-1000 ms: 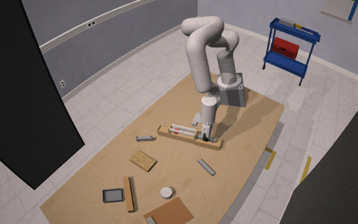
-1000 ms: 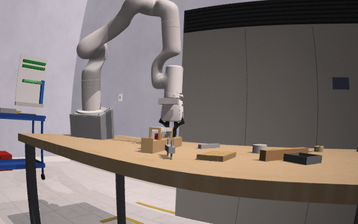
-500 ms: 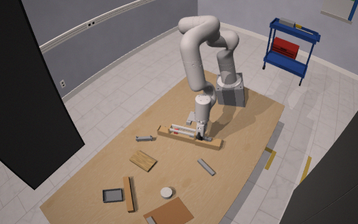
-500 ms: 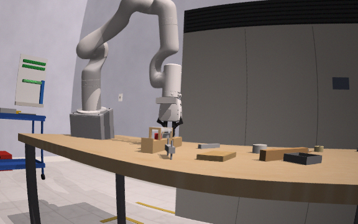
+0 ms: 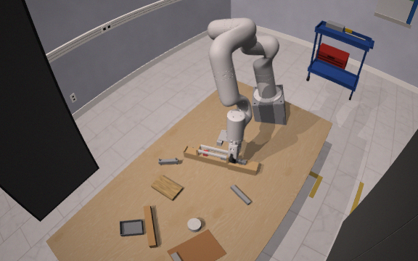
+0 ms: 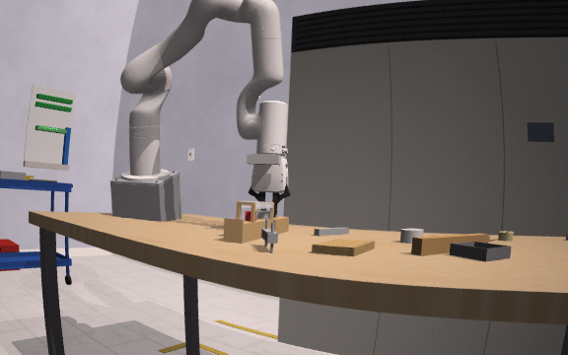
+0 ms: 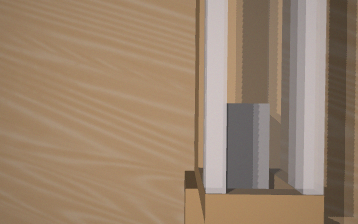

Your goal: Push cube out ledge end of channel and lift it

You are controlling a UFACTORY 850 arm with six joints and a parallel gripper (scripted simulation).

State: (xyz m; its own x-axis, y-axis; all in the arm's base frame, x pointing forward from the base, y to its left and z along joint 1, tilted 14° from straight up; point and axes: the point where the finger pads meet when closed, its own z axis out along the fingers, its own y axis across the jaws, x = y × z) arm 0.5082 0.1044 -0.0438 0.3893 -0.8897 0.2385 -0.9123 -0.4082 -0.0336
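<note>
Now: the grey push rod 150 mm to the left of my hand, 130 mm ahead of it and 60 mm below it. Round my hand: red cube (150 mm to the right, 60 mm ahead, 10 mm below); then channel (100 mm to the right, 40 mm ahead, 10 mm below); then grey t-shaped tool (280 mm to the right, 230 mm ahead, 40 mm below).
</note>
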